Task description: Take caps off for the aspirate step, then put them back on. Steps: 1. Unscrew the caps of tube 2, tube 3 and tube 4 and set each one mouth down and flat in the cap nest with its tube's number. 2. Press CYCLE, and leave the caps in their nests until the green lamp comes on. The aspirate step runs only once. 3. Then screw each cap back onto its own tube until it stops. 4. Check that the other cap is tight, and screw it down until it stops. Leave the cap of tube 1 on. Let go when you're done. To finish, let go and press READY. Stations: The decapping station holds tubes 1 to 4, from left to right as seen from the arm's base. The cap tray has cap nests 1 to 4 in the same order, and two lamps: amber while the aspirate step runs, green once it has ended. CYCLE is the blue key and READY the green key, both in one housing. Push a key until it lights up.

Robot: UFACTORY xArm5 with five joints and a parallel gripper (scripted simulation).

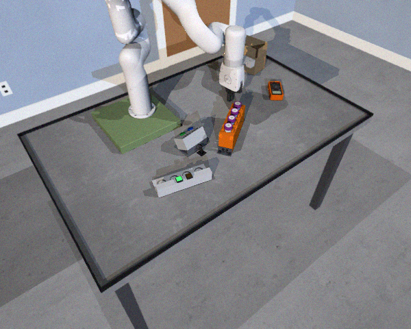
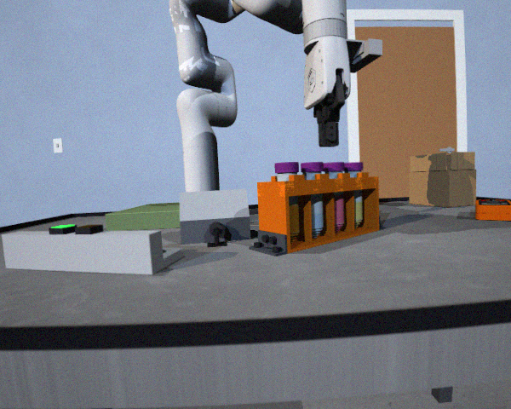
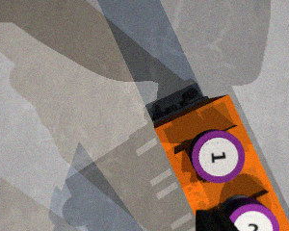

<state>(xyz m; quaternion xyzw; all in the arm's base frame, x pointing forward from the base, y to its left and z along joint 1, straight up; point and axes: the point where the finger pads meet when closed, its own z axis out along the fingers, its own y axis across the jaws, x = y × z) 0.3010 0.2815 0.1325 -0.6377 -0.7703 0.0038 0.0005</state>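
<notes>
Now: the green READY key 23 cm to the right of my hand, 10 cm below it and 2 cm behind it. Also, from my hand: tube 12 cm below, 4 cm ahead; then grey key housing 21 cm to the right, 12 cm below, 1 cm behind; then blue CYCLE key 19 cm to the right, 10 cm below, 3 cm behind.
</notes>
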